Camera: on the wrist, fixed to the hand. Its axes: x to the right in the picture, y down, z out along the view.
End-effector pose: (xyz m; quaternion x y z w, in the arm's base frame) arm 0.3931 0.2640 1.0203 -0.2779 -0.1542 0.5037 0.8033
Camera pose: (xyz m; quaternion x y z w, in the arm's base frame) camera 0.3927 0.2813 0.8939 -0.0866 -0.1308 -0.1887 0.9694
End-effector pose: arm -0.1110 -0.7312 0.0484 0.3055 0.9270 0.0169 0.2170
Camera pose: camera -0.1184 -0.6436 0.1408 -0.3717 0.9095 -0.1859 0.0069
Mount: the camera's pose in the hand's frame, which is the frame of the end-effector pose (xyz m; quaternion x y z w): 0.0194 0.0822 -0.0956 0.1049 0.1405 -0.6629 0.7279
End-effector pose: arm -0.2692 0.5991 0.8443 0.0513 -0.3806 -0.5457 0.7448
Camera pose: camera -0.1438 0.5830 0.8272 0.4444 -0.1956 -0.8438 0.2285
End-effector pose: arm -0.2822 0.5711 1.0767 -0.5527 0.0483 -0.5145 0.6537
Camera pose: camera -0.2827 0.4811 0.9863 -0.2935 -0.2934 -0.8906 0.1860
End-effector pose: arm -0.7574 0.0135 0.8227 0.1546 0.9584 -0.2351 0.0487
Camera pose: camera -0.7515 0.1325 0.8683 0.4846 -0.7822 0.2822 0.2713
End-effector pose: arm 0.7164 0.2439 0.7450 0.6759 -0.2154 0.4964 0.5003
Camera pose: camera 0.6161 0.2996 0.8008 0.6175 0.4136 0.1472 0.6526
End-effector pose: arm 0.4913 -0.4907 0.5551 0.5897 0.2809 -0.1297 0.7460
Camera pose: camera 0.5247 -0.3747 0.5963 0.3395 0.6866 -0.5355 0.3557
